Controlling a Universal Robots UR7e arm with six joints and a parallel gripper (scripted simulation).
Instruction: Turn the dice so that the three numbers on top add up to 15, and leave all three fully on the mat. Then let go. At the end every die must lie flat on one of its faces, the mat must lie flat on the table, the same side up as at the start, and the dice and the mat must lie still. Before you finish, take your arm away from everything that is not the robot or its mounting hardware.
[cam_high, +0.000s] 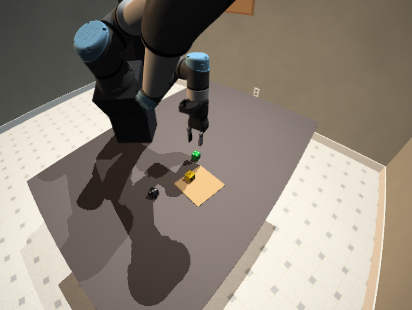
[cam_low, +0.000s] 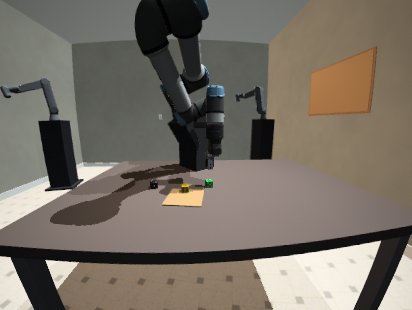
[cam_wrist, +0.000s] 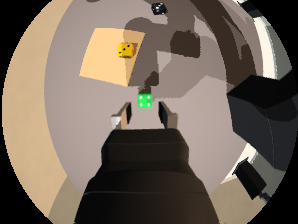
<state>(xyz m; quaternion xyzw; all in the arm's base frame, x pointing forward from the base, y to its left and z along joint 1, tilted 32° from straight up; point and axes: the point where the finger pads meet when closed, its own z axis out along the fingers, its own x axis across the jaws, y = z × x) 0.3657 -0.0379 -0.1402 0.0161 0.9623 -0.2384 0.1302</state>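
The green die lies 9 cm below my hand. Also, from my hand: black die 24 cm to the right, 9 cm below, 6 cm behind; then yellow die 12 cm to the right, 9 cm below, 3 cm ahead; then tan mat 13 cm to the right, 10 cm below, 7 cm ahead.
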